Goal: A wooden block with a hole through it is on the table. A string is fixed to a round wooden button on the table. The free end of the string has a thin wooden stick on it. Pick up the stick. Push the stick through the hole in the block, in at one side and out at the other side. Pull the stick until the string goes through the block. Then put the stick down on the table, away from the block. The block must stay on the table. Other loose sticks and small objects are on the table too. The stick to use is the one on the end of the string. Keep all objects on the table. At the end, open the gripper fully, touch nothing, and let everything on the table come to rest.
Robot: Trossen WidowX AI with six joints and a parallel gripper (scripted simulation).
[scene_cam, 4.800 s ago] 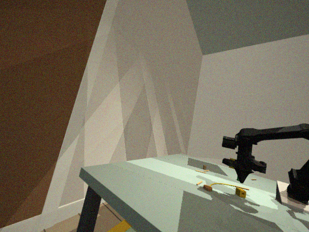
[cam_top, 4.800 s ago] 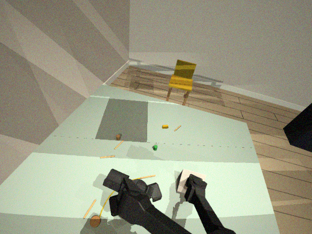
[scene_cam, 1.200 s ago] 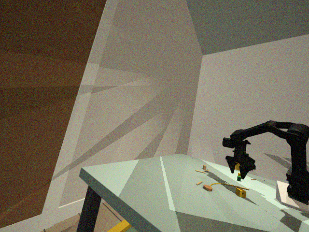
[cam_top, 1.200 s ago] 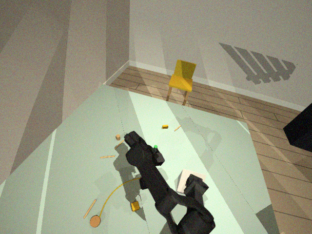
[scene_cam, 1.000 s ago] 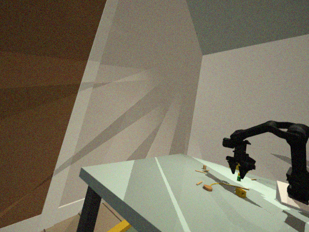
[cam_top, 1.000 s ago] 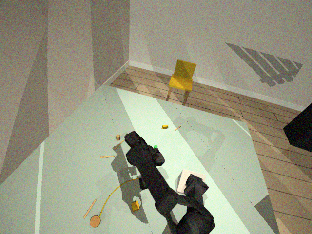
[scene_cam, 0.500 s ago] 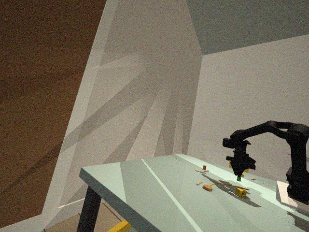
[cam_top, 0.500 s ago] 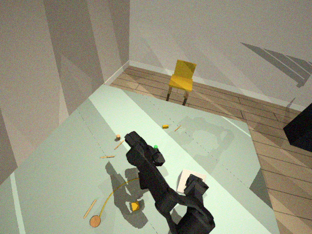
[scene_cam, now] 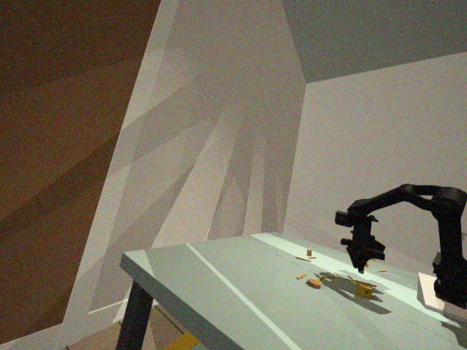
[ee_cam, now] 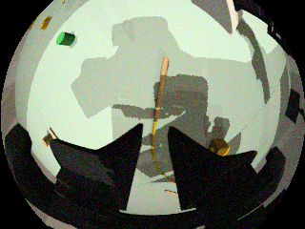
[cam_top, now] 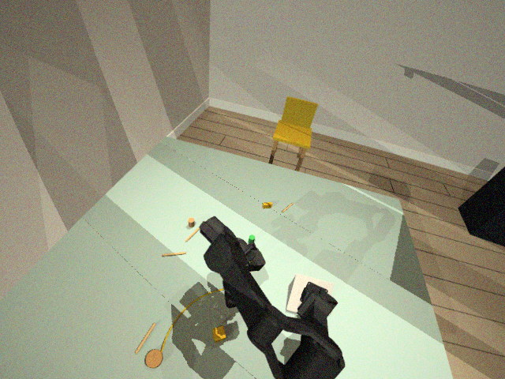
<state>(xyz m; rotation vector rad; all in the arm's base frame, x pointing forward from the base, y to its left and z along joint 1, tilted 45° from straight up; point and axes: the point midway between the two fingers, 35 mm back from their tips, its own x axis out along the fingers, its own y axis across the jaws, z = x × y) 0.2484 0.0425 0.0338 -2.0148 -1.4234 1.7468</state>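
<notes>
Now: gripper tip 20 mm past the thin wooden stick, 10 mm to the left of it and 40 mm above it. From my gripper tip the other things lie so: round wooden button: 100 mm ahead, 240 mm to the left, 40 mm below; green cylinder: 10 mm behind, 190 mm to the right, 30 mm below; small brown cylinder: 230 mm ahead, 160 mm to the right, 30 mm below.
</notes>
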